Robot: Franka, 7 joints.
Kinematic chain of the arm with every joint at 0, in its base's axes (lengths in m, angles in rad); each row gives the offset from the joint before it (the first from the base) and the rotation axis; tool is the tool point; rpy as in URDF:
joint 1: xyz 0 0 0.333 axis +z
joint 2: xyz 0 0 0 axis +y
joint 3: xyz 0 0 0.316 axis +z
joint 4: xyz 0.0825 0 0 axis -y
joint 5: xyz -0.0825 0 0.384 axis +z
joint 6: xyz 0 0 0 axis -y
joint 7: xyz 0.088 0 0 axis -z
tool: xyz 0 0 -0.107 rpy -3.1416 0 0
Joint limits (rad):
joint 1: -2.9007..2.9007
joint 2: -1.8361..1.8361
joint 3: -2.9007..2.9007
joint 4: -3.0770..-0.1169
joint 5: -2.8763..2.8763
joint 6: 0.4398..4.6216
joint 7: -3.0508..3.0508
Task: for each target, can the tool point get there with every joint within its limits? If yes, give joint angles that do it. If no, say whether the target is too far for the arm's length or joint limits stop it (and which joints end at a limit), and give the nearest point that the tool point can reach.
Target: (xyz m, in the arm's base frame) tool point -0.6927 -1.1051 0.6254
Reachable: no: too far | nearest point -0.4446 -0.7093 0.5207 | short by 0.479 m
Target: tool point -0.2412 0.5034 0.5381
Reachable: yes | joints 0.8077 -0.2079 1.1652 -1.9448 -0.2042 2.0866 -0.3693
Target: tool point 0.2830 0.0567 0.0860
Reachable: yes | joints -1.4707 1.3588 0.7880 -2.5118 0.4043 1.7408 0.9429
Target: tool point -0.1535 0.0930 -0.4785
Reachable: no: joint limits stop it (at a limit: joint 2) | nearest point -0.1705 0.1033 -0.3541 | short by 0.126 m
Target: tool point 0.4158 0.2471 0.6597
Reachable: yes | joints 0.9442 -0.1994 -0.1272 -2.0111 -1.7901 1.2334 0.4759
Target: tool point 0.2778 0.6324 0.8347
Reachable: yes | joints 0.7846 0.9656 1.6645 -0.4919 -1.5101 2.6190 -0.5155
